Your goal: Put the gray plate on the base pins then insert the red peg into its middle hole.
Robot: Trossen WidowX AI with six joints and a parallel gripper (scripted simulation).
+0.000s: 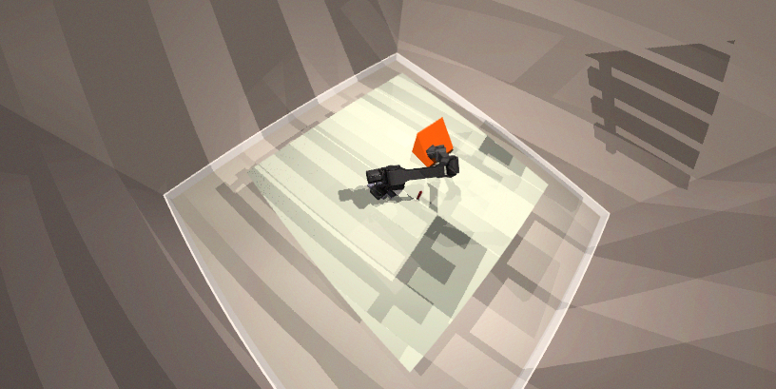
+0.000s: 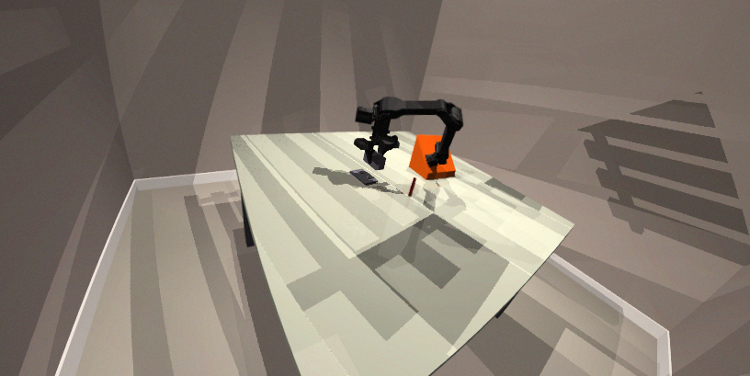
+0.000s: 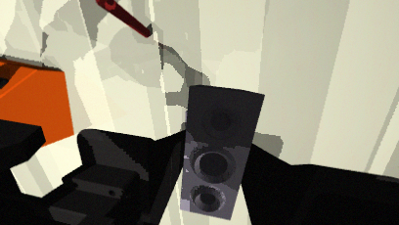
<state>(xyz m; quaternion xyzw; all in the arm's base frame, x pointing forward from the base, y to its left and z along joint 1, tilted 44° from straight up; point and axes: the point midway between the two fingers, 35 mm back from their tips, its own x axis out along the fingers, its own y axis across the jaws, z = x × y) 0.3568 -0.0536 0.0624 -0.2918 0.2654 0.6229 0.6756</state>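
My gripper tip is now 13 cm past the red peg, 12 cm to the right of it and 6 cm above it. From my gripper tip the other things lie so: gray plate 3 cm above.
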